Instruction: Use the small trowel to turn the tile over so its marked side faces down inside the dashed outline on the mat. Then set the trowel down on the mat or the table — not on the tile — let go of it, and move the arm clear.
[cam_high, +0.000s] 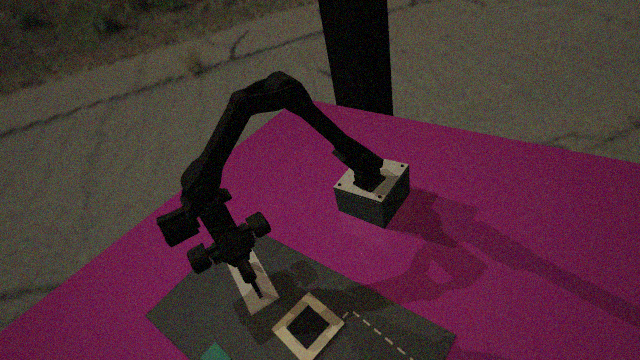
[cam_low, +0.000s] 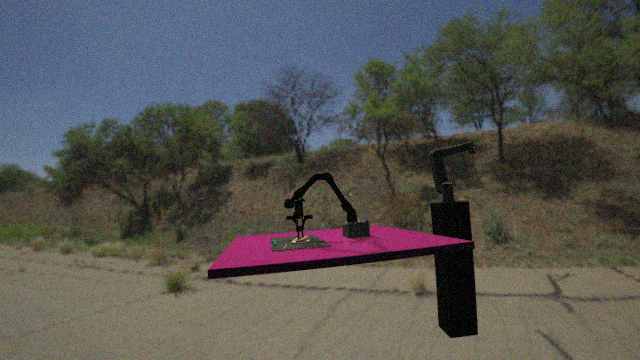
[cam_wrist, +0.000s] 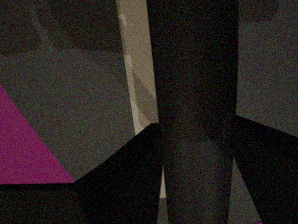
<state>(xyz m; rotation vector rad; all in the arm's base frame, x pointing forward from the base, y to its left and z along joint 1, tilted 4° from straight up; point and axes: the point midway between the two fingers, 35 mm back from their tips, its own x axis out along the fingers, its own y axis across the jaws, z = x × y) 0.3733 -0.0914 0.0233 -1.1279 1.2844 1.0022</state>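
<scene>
Right now the dark trowel is 3 cm below my gripper tip and 2 cm to the left of it. From my gripper tip the other things lie so: dark grey mat (16 cm to the left, 8 cm below, 2 cm ahead); tile (21 cm to the left, 6 cm below, 1 cm behind); teal patch (16 cm to the left, 16 cm ahead, 6 cm below).
</scene>
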